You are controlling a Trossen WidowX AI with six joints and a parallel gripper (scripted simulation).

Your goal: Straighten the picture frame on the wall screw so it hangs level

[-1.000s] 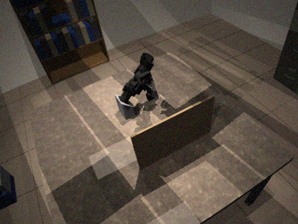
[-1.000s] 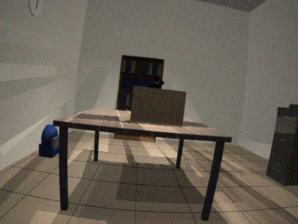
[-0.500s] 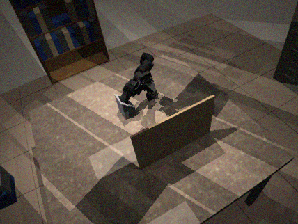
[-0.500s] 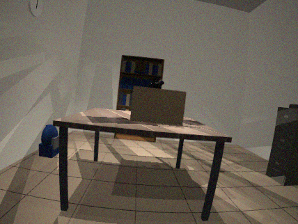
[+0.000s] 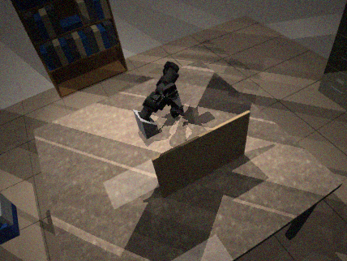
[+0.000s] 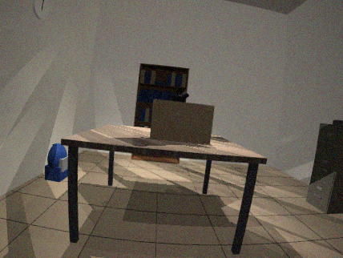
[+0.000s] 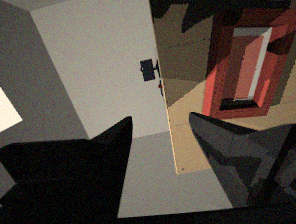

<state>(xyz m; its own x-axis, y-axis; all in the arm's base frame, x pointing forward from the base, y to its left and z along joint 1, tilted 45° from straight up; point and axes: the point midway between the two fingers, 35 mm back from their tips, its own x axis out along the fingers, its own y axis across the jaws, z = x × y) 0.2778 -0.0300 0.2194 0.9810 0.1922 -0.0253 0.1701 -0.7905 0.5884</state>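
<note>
Right now the picture frame is 17 cm below my gripper tip, 13 cm ahead of it and 2 cm to the left of it. Also, from my gripper tip: wall panel 18 cm below, 14 cm ahead, 3 cm to the left.
</note>
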